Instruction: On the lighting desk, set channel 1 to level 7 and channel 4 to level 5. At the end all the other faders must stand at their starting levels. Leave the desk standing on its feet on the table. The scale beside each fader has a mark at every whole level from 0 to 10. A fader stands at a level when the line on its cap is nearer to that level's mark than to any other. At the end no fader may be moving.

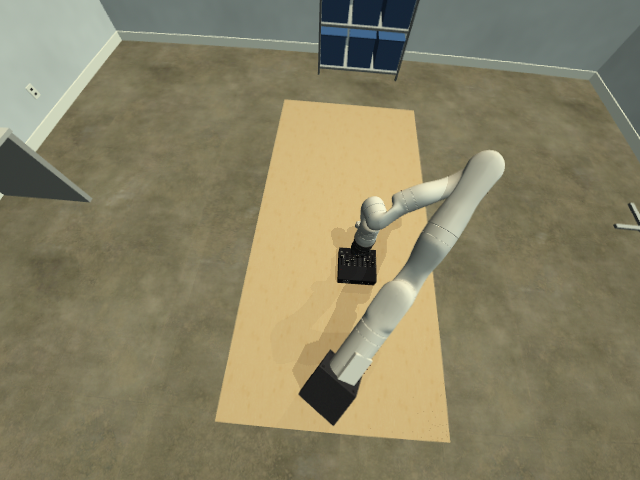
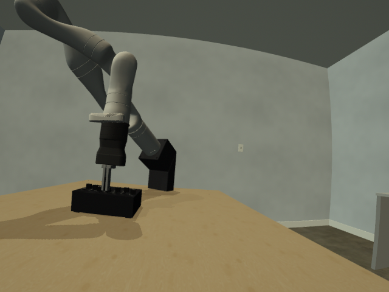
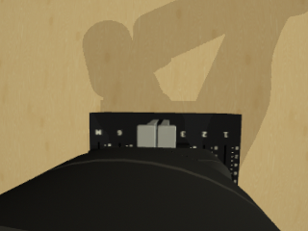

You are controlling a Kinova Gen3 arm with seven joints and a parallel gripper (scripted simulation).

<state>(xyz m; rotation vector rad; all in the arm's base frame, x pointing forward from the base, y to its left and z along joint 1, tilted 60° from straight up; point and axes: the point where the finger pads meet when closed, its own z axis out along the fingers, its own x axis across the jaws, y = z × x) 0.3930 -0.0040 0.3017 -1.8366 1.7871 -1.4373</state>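
My gripper is now 2 cm past the channel 4 fader cap, 2 cm above it and 1 cm to the right of it. Round my hand: channel 1 fader cap 7 cm behind, 5 cm to the right, 2 cm below.
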